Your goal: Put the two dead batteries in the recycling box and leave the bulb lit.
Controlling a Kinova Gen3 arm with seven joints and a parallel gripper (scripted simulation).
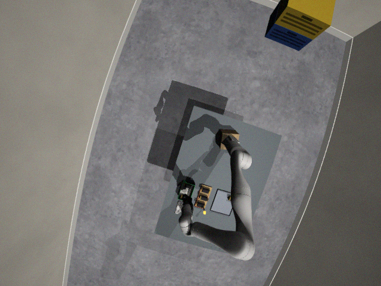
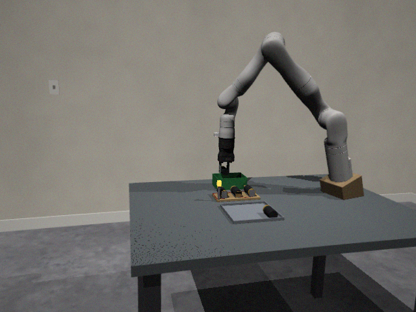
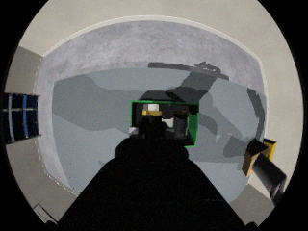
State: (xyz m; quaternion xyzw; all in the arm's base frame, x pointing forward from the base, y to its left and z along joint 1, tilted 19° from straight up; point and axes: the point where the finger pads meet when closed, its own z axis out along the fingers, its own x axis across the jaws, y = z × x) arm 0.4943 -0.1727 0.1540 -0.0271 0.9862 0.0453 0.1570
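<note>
Now: the green recycling box 30 mm behind my hand and 80 mm below it. Also, from my hand: grey tray: 30 mm behind, 340 mm to the left, 90 mm below.
</note>
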